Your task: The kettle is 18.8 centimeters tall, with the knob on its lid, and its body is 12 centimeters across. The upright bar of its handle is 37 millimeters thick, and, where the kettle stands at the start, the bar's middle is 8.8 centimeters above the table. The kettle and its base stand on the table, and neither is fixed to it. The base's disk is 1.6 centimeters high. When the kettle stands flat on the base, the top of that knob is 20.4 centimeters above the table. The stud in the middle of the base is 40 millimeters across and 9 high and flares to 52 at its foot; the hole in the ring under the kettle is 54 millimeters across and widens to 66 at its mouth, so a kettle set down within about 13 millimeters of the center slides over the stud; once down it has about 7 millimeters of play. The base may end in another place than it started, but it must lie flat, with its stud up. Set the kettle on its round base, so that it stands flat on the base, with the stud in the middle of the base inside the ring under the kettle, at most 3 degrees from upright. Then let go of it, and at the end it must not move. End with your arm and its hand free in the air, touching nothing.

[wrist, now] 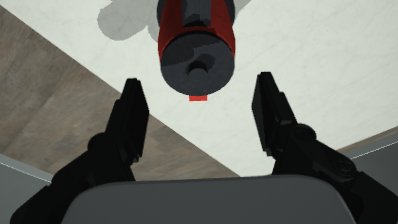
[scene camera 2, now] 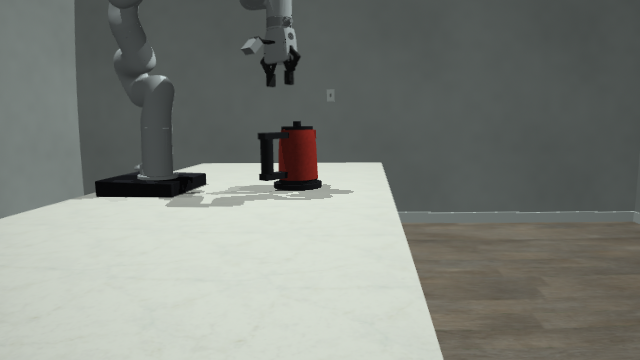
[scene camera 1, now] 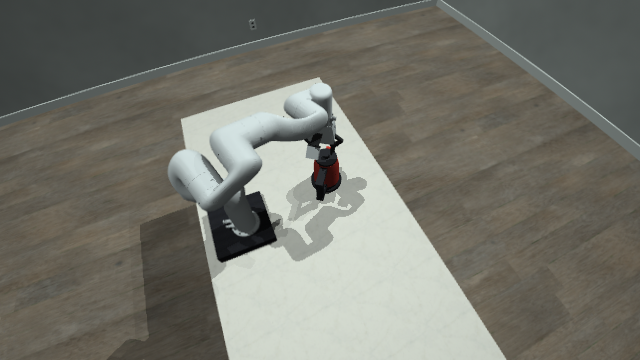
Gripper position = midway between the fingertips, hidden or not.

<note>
In view: my gripper (scene camera 2: 279,85).
My gripper is seen too in the wrist view (wrist: 199,91) and in scene camera 1 (scene camera 1: 322,151).
</note>
